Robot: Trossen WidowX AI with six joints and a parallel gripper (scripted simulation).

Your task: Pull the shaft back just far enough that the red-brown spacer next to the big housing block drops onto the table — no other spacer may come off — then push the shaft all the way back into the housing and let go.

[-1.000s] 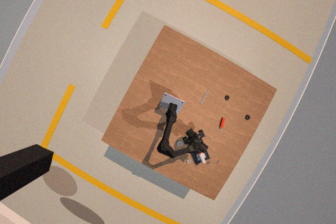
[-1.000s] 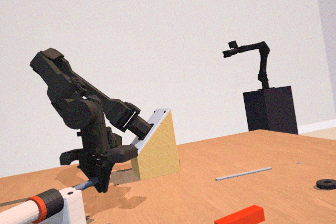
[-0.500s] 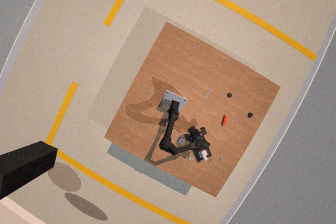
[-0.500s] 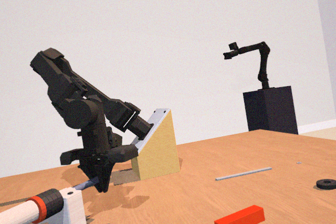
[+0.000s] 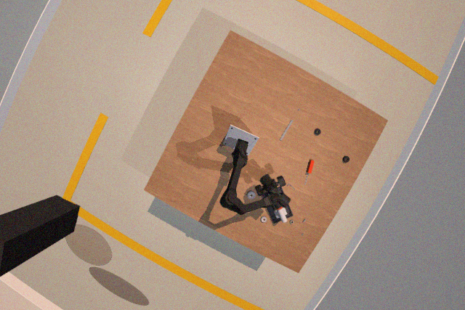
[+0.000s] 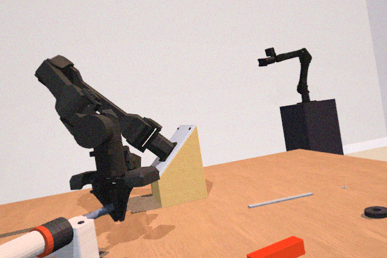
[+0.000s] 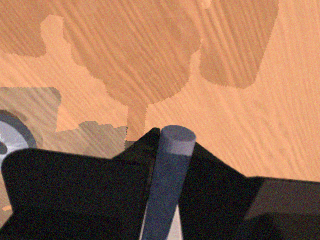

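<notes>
Right now my gripper tip is 60 mm to the left of the blue-grey shaft, 50 mm short of it and 30 mm below it. The rest, counted from my gripper tip: black collar: 120 mm to the right, 110 mm ahead, 30 mm above; orange-red ring: 130 mm to the right, 120 mm ahead, 30 mm above; black spacer: 120 mm to the right, 110 mm ahead, 30 mm above.
</notes>
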